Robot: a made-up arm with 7 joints. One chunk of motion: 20 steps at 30 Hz.
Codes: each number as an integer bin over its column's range. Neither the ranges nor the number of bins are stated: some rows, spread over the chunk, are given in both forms.
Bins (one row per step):
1: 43 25 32 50 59 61
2: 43 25 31 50 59 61
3: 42 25 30 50 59 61
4: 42 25 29 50 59 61
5: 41 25 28 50 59 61
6: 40 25 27 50 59 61
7: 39 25 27 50 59 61
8: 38 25 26 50 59 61
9: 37 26 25 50 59 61
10: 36 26 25 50 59 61
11: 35 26 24 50 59 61
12: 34 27 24 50 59 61
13: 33 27 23 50 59 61
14: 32 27 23 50 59 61
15: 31 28 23 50 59 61
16: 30 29 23 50 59 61
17: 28 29 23 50 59 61
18: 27 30 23 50 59 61
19: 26 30 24 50 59 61
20: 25 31 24 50 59 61
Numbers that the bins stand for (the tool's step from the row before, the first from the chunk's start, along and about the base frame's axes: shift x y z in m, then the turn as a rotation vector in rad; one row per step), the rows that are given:
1: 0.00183 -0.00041 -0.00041 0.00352 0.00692 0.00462
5: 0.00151 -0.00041 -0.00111 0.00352 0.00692 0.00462
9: 0.00087 -0.00035 -0.00163 0.00352 0.00692 0.00462
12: 0.00040 -0.00029 -0.00181 0.00352 0.00692 0.00462
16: -0.00024 -0.00016 -0.00198 0.00352 0.00692 0.00462
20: -0.00103 -0.00003 -0.00181 0.00352 0.00692 0.00462
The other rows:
2: 0.00183 -0.00041 -0.00059 0.00352 0.00692 0.00462
3: 0.00167 -0.00041 -0.00076 0.00352 0.00692 0.00462
4: 0.00167 -0.00041 -0.00094 0.00352 0.00692 0.00462
6: 0.00135 -0.00041 -0.00129 0.00352 0.00692 0.00462
7: 0.00119 -0.00041 -0.00129 0.00352 0.00692 0.00462
8: 0.00103 -0.00041 -0.00146 0.00352 0.00692 0.00462
10: 0.00071 -0.00035 -0.00163 0.00352 0.00692 0.00462
11: 0.00056 -0.00035 -0.00181 0.00352 0.00692 0.00462
13: 0.00024 -0.00029 -0.00198 0.00352 0.00692 0.00462
14: 0.00008 -0.00029 -0.00198 0.00352 0.00692 0.00462
15: -0.00008 -0.00022 -0.00198 0.00352 0.00692 0.00462
17: -0.00056 -0.00016 -0.00198 0.00352 0.00692 0.00462
18: -0.00071 -0.00010 -0.00198 0.00352 0.00692 0.00462
19: -0.00087 -0.00010 -0.00181 0.00352 0.00692 0.00462

